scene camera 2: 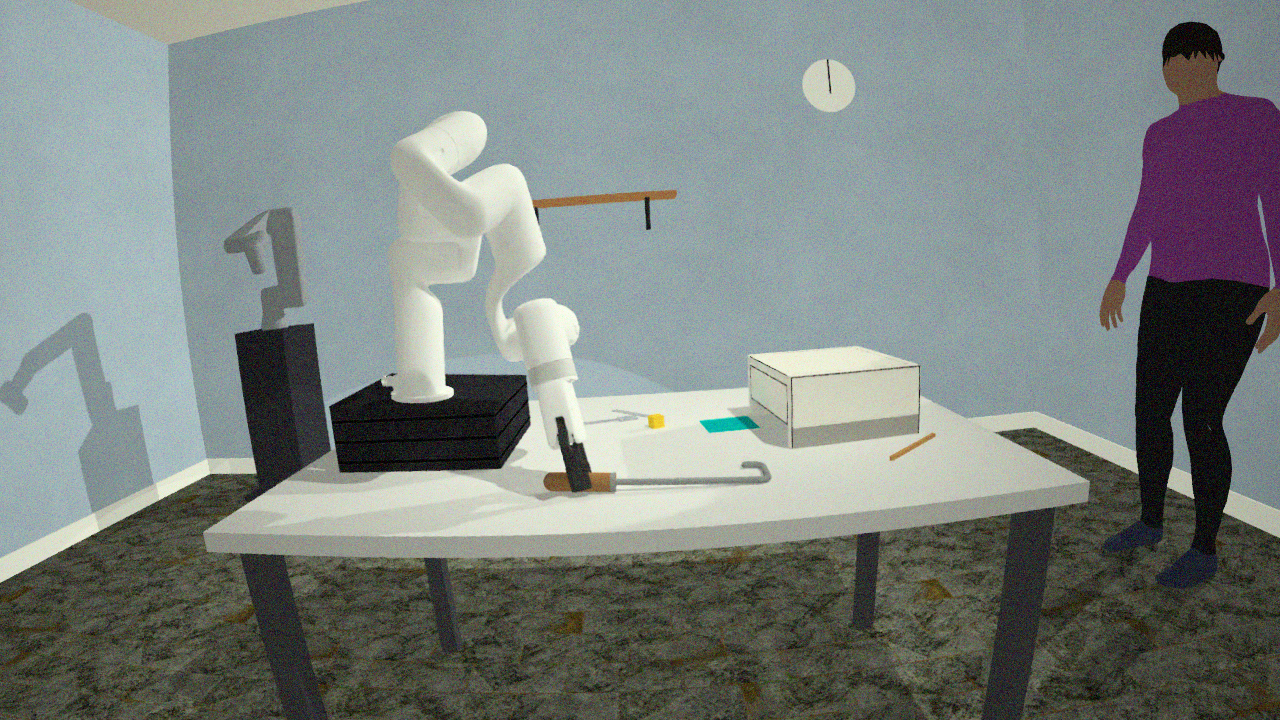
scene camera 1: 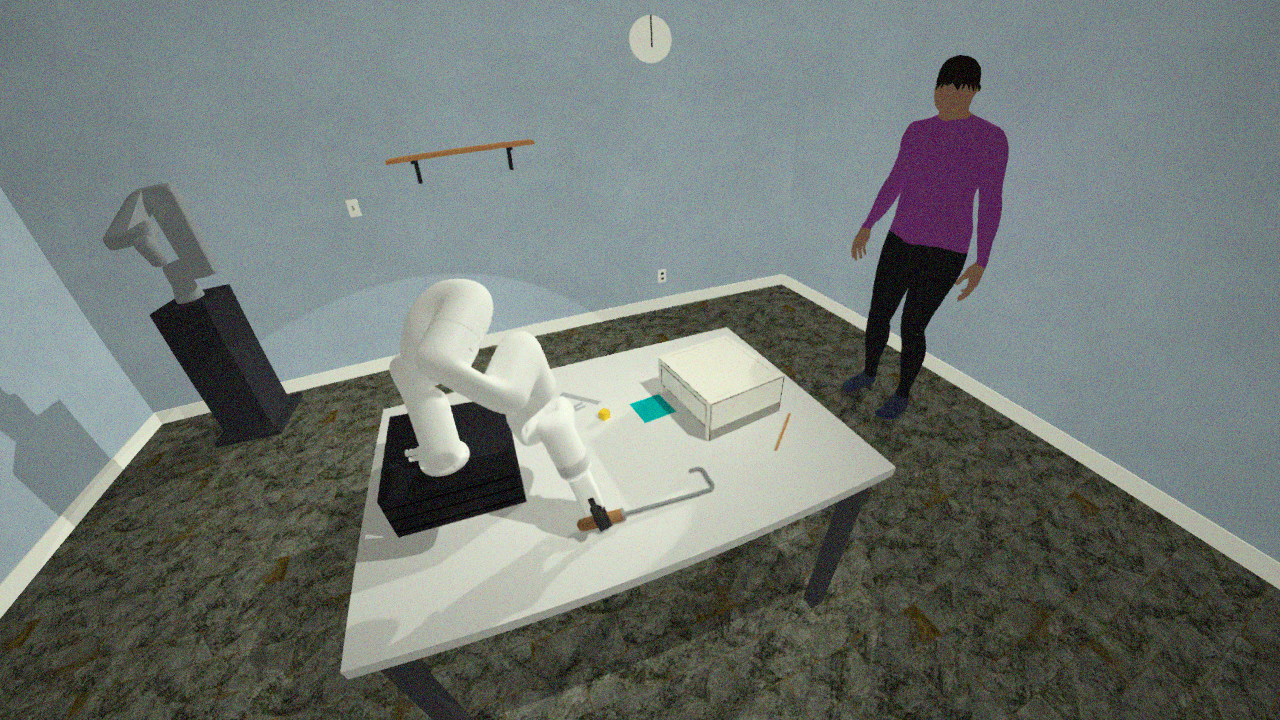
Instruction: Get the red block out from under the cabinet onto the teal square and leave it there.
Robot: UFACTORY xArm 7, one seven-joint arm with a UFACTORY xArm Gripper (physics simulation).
Scene:
my gripper: scene camera 2; scene camera 1
hooked metal rod: scene camera 2; scene camera 1
same spot on my gripper: [scene camera 1: 601, 518] = [scene camera 2: 575, 466]
same spot on hooked metal rod: [scene camera 1: 618, 515] = [scene camera 2: 604, 476]

